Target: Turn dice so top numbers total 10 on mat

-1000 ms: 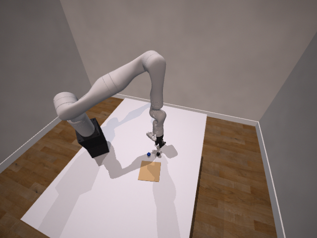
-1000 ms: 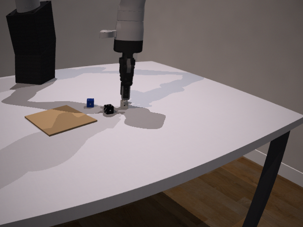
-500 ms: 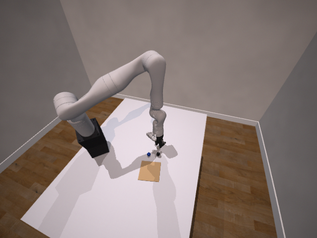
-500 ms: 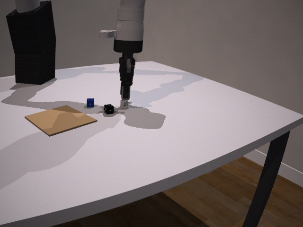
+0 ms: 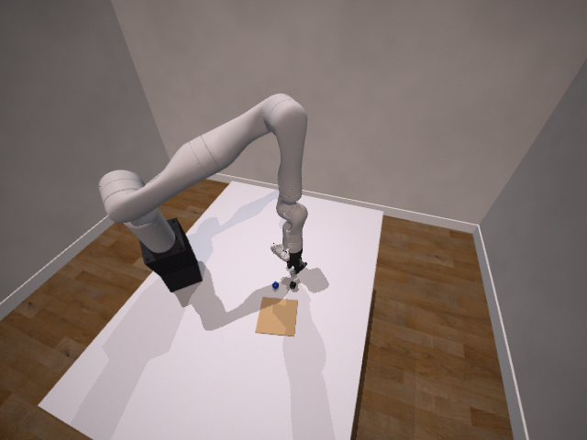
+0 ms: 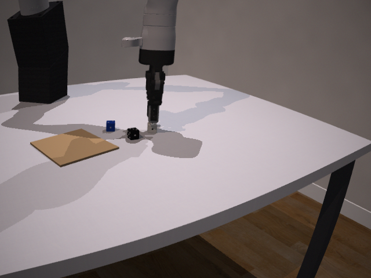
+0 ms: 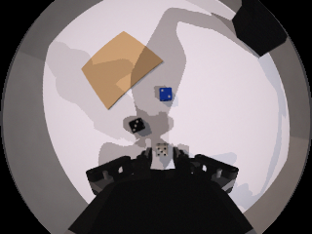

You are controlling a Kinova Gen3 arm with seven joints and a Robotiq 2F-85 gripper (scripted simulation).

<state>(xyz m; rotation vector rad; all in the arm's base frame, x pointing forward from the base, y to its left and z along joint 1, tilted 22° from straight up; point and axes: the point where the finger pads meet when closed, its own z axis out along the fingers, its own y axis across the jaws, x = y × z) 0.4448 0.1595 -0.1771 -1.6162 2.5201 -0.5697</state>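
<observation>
My gripper is now 4 cm above the white die. From my hand the other things lie so: blue die (5 cm behind, 8 cm to the right, 4 cm below); tan mat (19 cm to the right, 4 cm below); black die (2 cm ahead, 6 cm to the right, 4 cm below).
</observation>
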